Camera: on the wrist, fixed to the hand. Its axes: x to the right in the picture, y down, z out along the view.
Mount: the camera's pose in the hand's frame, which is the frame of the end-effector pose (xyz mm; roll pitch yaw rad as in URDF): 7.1 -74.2 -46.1 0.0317 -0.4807 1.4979
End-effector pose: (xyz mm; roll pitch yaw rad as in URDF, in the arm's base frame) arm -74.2 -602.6 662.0 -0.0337 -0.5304 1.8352
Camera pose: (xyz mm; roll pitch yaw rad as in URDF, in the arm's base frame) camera -8.5 -555.6 628.0 -0.5558 -0.4176 -2.6979
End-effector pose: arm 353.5 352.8 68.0 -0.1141 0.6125 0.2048
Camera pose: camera 354.2 272.3 33.4 0.6581 -0.2593 1.5043
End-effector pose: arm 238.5 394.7 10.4 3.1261 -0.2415 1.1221
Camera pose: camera 169.3 423.7 55.7 -2.8452 0.4336 -0.2602
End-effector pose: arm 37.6 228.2 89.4 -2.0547 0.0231 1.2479
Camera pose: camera 46.5 234.8 176.3 -1.6237 1.5292 1.1972
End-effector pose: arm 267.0 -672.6 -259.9 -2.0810 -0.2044 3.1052
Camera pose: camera 277.9 -669.0 -173.0 -1.6771 1.3003 2.9989
